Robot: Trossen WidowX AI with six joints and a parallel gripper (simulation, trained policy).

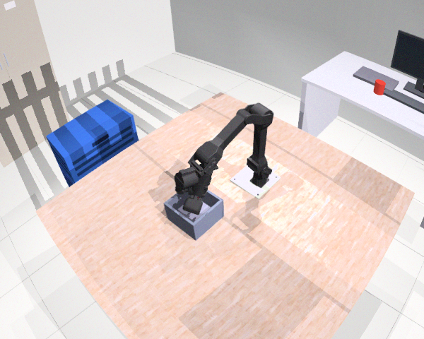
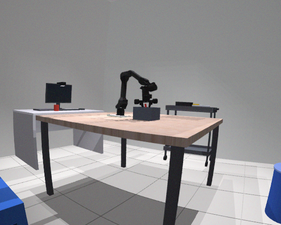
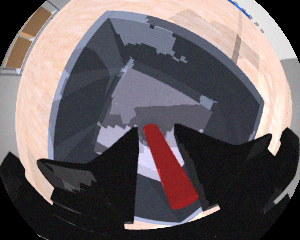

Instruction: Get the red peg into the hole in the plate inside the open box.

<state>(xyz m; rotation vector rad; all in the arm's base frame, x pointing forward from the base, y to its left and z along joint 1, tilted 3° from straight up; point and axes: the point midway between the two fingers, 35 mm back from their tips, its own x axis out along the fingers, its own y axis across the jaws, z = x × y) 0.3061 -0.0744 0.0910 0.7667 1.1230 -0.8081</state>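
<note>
Now: the red peg 10 mm behind my gripper tip, 10 mm to the left of it and 20 mm above it. Round my gripper tip: grey box: 10 mm to the left, 30 mm below.
</note>
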